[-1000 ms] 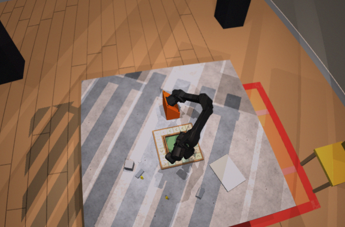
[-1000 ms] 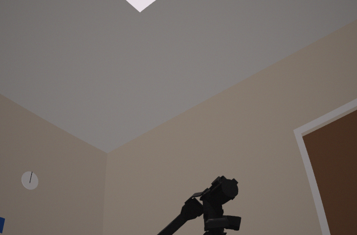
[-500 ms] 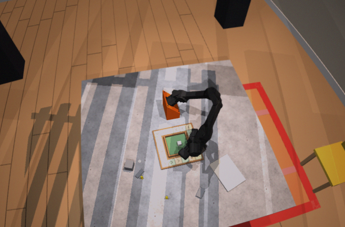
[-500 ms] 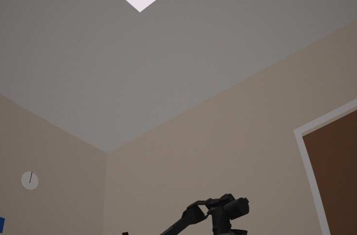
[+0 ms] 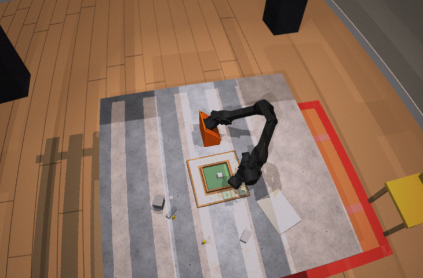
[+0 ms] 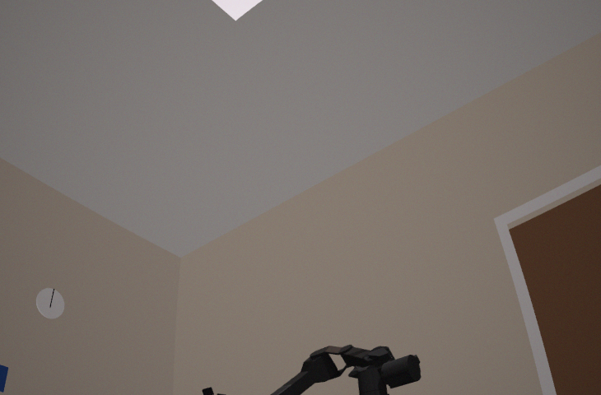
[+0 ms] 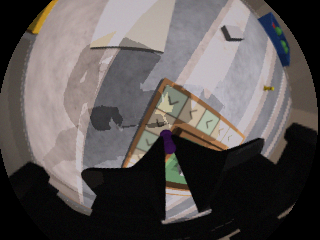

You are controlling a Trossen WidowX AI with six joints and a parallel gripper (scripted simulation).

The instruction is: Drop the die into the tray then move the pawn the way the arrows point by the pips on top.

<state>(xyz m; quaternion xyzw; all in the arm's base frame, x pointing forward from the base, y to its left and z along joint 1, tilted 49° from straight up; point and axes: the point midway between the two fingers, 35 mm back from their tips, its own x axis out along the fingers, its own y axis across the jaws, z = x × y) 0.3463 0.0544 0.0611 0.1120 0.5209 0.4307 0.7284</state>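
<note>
The white die is 80 mm behind my gripper tip, 90 mm to the right of it and 40 mm below it. The rest, counted from my gripper tip: purple pawn: 10 mm above; green dice tray: 80 mm behind, 110 mm to the right, 60 mm below; pale sheet: 200 mm ahead, 140 mm to the left, 70 mm below.
</note>
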